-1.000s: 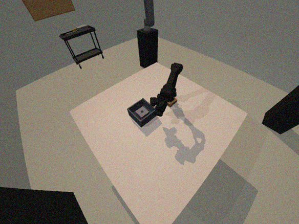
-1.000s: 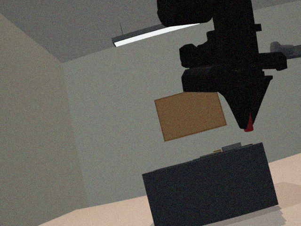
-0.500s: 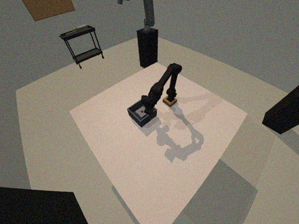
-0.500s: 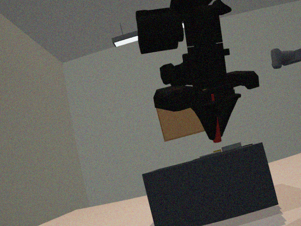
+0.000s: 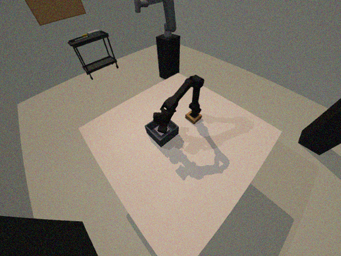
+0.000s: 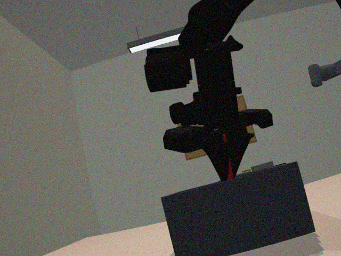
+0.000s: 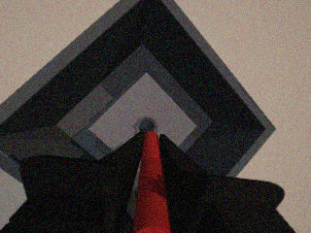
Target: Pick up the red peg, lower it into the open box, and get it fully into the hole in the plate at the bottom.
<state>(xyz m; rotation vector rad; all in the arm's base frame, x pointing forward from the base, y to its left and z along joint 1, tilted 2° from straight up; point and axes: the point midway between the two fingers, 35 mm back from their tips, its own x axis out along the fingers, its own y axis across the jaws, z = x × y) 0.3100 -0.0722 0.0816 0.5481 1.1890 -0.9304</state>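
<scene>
Right now the red peg is 3 cm above my gripper tip and 1 cm to the left of it. Also, from my gripper tip: dark box (7 cm below).
</scene>
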